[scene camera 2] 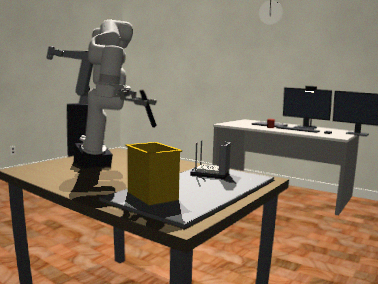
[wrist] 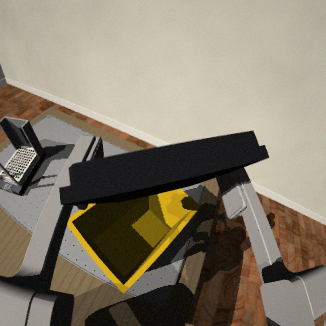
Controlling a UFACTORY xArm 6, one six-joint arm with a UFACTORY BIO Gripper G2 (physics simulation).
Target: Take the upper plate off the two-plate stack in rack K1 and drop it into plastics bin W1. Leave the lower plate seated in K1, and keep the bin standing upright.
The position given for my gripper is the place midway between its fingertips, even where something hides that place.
Observation:
In view: my gripper [wrist: 163, 153], a yellow bin [scene camera 2: 153, 169] and a black plate [wrist: 115, 178].

